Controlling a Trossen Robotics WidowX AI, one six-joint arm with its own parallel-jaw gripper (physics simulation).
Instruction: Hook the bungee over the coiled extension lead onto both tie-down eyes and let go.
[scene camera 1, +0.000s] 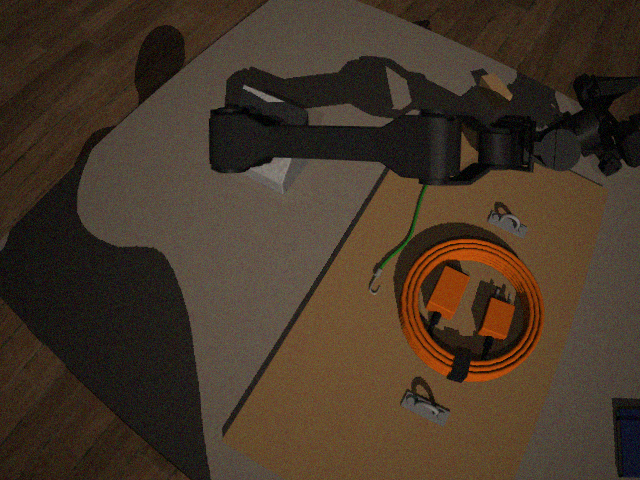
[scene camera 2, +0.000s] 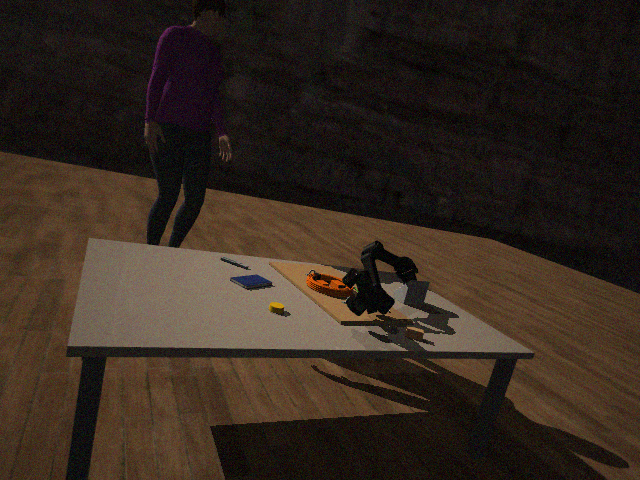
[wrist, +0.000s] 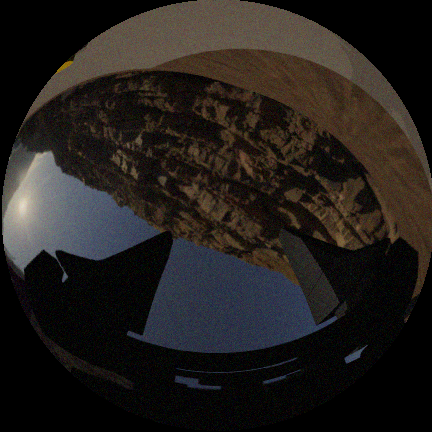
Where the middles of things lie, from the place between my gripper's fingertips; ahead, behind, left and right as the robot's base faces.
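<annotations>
Position of the orange coiled extension lead (scene camera 1: 444, 300), counted from my hand: 15 cm behind, 38 cm to the right, 15 cm below. Wooden block (scene camera 1: 492, 88): 5 cm to the left of my hand, 24 cm behind it, 16 cm below it. Going by their middles, the wooden block is the nearest to my hand of the things named here.
</annotations>
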